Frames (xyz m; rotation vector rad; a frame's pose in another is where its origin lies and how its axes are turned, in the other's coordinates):
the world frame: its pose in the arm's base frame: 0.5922 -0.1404 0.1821 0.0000 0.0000 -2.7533
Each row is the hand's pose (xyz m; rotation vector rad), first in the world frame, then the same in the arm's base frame.
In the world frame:
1: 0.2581 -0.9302 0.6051 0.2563 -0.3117 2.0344
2: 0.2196 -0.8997 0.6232 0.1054 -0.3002 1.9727
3: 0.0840 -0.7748 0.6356 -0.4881 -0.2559 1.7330
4: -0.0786 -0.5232 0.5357 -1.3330 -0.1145 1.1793
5: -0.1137 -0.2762 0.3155 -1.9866 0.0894 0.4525
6: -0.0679 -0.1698 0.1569 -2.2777 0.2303 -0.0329
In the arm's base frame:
1: 0.0011 0.6228 0.7872 -0.2182 -0.2652 -0.6896
2: 0.0483 0.6092 0.8053 -0.2373 -0.1396 -0.7621
3: 0.2211 0.5449 0.8177 -0.3148 0.3917 -0.9620
4: 0.4669 0.3736 0.7178 -0.3698 1.2869 -1.1859
5: 0.5929 0.1583 0.4976 -0.3300 2.1954 -1.2756
6: 0.5908 0.0425 0.3390 -0.2559 2.7328 -1.2299

